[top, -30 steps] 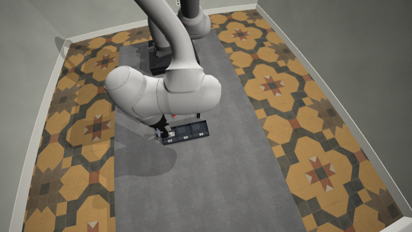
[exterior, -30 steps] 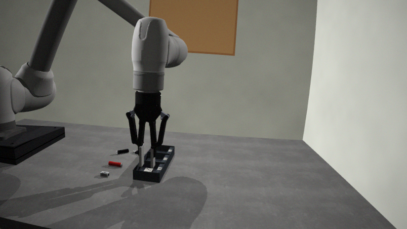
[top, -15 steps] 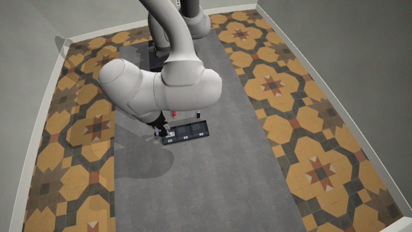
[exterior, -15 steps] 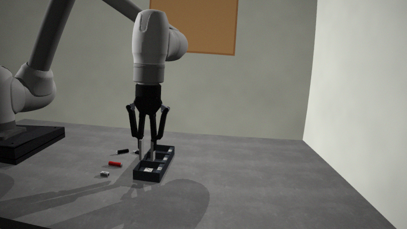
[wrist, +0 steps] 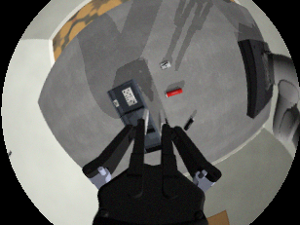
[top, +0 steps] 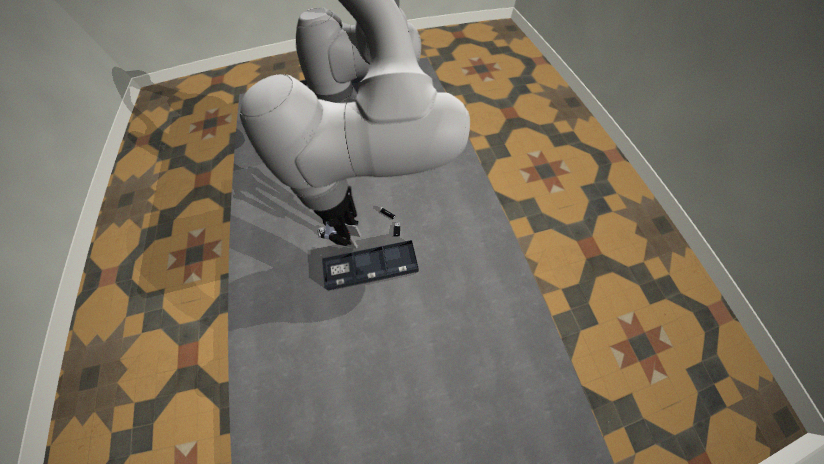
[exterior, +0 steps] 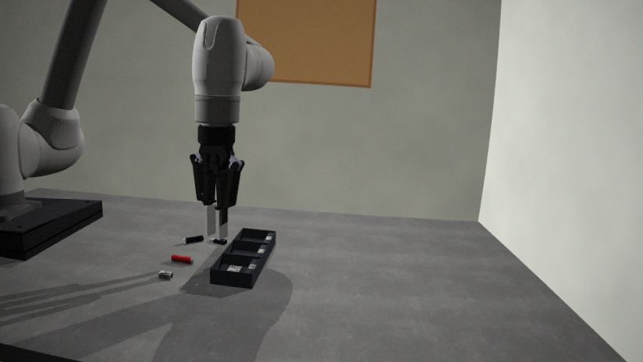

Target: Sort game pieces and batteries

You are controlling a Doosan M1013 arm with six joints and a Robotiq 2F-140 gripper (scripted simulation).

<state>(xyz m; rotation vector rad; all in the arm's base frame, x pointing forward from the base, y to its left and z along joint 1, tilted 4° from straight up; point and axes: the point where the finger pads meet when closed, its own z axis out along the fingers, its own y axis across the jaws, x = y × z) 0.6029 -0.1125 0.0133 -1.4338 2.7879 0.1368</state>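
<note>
Now: the black battery 12 cm to the left of my hand, 9 cm below it and 7 cm behind it. Round my hand: black three-compartment bin 8 cm below, 6 cm ahead, 1 cm to the left; white domino 8 cm below, 7 cm to the right, 4 cm ahead; red battery 9 cm below, 7 cm behind, 1 cm to the right.
</note>
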